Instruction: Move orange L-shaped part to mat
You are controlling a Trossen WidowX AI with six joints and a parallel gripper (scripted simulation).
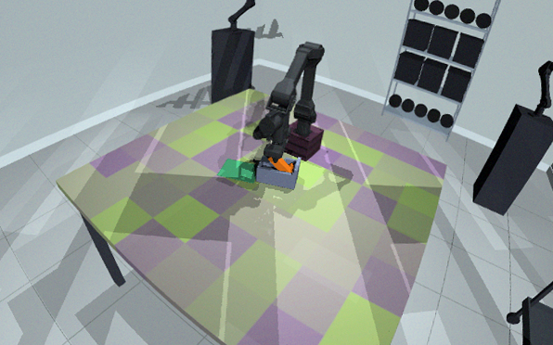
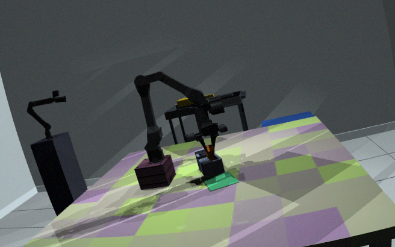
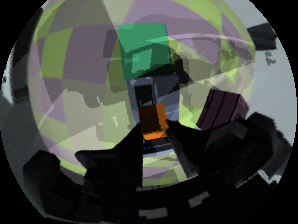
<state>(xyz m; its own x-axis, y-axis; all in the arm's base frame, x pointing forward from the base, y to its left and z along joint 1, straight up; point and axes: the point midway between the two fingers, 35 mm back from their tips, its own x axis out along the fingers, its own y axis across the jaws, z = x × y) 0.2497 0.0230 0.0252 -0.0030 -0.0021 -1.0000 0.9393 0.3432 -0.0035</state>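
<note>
My gripper tip is 4 cm short of the green mat, 14 cm to the left of it and 11 cm above it. Round my gripper tip: orange L-shaped part (3 cm behind, 3 cm to the left, 3 cm below).
</note>
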